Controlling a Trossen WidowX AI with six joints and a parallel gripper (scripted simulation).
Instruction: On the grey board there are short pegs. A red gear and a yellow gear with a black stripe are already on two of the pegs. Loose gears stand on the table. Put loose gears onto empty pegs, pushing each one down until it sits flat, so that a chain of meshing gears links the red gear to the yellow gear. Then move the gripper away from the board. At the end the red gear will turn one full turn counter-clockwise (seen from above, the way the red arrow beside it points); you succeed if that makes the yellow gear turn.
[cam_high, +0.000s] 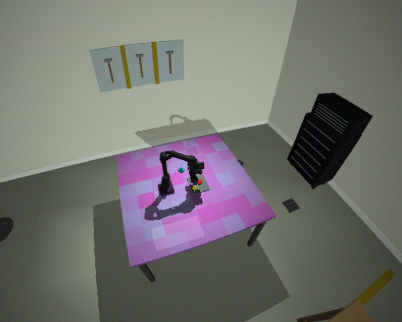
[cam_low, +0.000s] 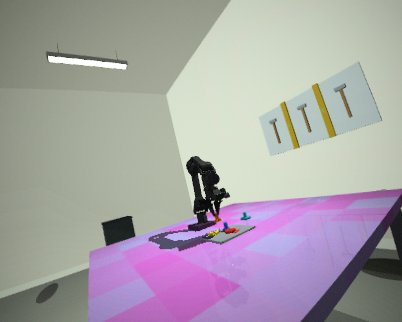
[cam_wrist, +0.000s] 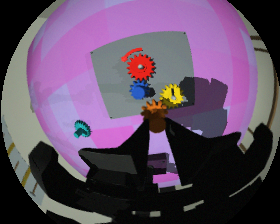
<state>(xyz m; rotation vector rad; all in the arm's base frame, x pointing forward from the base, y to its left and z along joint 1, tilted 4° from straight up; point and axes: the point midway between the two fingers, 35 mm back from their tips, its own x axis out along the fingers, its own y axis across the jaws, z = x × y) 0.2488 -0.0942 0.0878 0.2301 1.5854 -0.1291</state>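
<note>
My gripper tip is 1 cm above the orange gear. From my gripper tip the other things lie so: red gear 7 cm ahead, 7 cm below; yellow gear 4 cm to the right, 7 cm below; blue gear 3 cm ahead, 2 cm to the left, 6 cm below.
</note>
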